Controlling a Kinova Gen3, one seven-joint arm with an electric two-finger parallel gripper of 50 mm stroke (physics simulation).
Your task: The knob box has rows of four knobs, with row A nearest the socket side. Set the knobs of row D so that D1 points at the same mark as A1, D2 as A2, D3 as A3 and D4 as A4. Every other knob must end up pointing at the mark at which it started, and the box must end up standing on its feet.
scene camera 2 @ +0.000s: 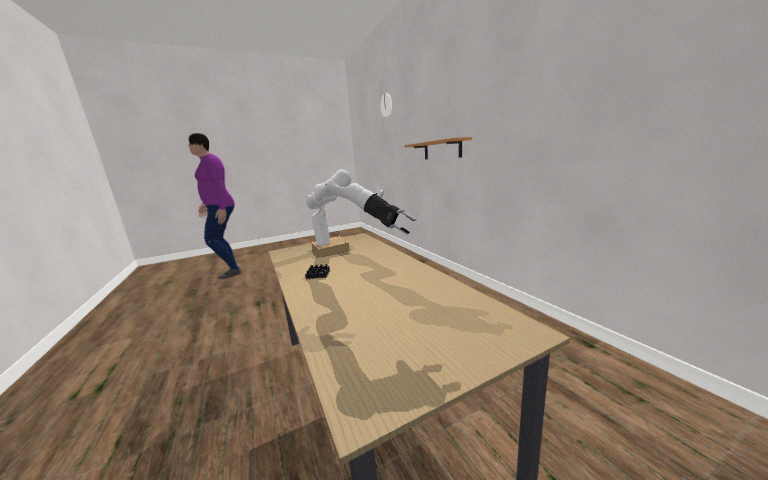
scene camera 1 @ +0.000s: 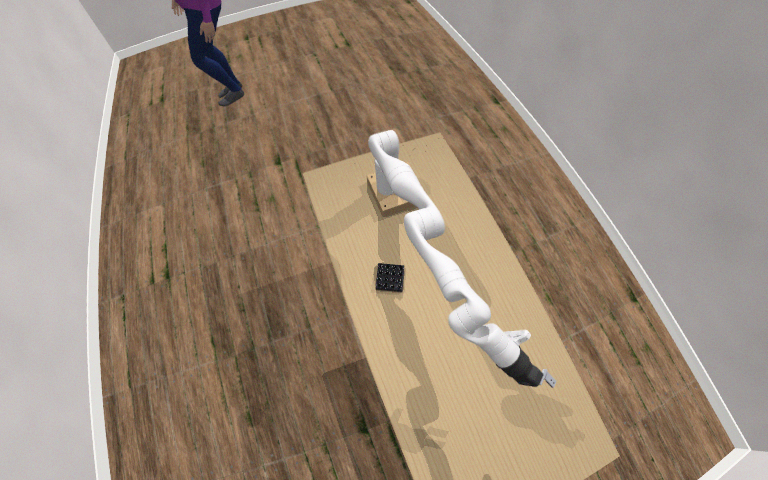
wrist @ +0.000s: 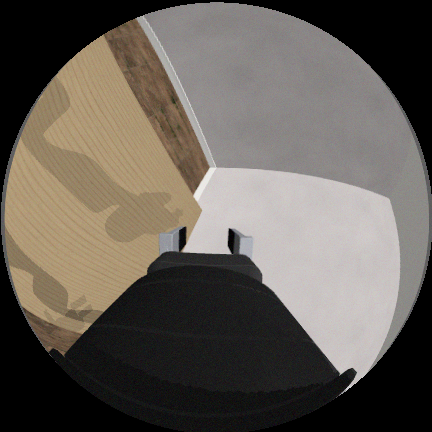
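Seen in the pictures: gripper, between the fingertips: [scene camera 2: 411, 226] [scene camera 1: 545, 383] [wrist: 206, 236]; arm's base, origin of its link: [scene camera 2: 323, 243] [scene camera 1: 387, 186].
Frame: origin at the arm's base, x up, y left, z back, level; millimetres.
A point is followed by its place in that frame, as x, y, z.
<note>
The black knob box [scene camera 1: 390, 277] {-33, -62, -412} [scene camera 2: 317, 271] {-22, -63, -454} lies flat on the table, near its left edge and not far from the arm's base. Its knobs show as small dark bumps on top; the rows, the socket side and the marks they point at are too small to tell. The box does not show in the wrist view. My gripper [scene camera 1: 549, 378] {270, 295, -926} [scene camera 2: 411, 223] {270, 295, -926} [wrist: 206, 236] {270, 295, -926} is open and empty. It is high above the table, well away from the box, and points outward and somewhat down.
The arm's base stands on a wooden block [scene camera 1: 387, 207] {-1, -18, -106} [scene camera 2: 331, 249] {-20, 41, -104} at the back of the table [scene camera 1: 481, 367] {-55, 212, -826} [scene camera 2: 396, 305] {-55, 226, -893} [wrist: 100, 150] {-55, 365, -786}. A person [scene camera 1: 206, 45] [scene camera 2: 212, 186] stands on the floor beyond. A wall shelf [scene camera 2: 438, 142] and a clock [scene camera 2: 386, 104] are on the right wall.
</note>
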